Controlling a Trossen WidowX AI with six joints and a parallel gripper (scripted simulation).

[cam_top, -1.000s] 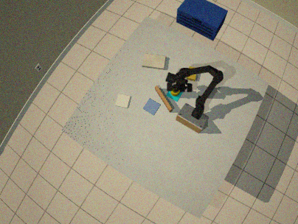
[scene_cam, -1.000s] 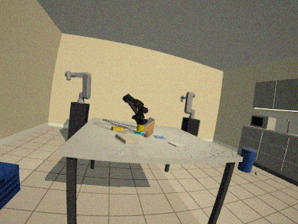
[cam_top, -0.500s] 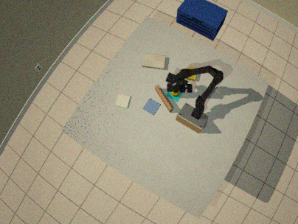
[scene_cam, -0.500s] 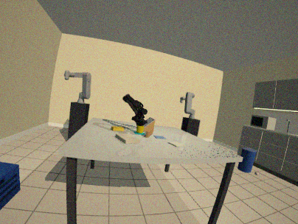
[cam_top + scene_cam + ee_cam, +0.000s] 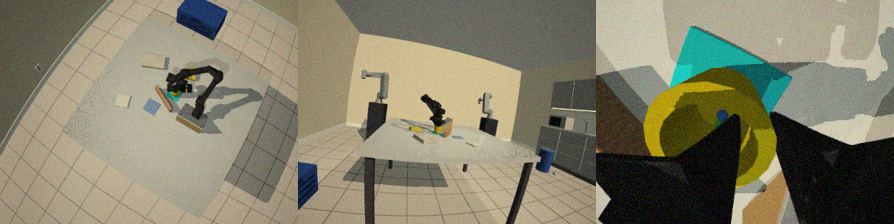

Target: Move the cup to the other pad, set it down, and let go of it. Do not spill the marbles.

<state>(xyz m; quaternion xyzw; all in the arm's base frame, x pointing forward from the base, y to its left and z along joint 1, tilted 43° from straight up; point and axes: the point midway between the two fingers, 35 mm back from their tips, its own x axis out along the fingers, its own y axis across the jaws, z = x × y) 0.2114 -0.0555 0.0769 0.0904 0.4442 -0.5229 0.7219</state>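
Now: gripper tip 2 cm short of the yellow cup and 1 cm to the right of it. Also, from my gripper tip: teal block 5 cm below, 2 cm to the left, 2 cm ahead; then wooden bar 11 cm to the left, 7 cm ahead, 2 cm below; then yellow block 21 cm to the right, 3 cm below.
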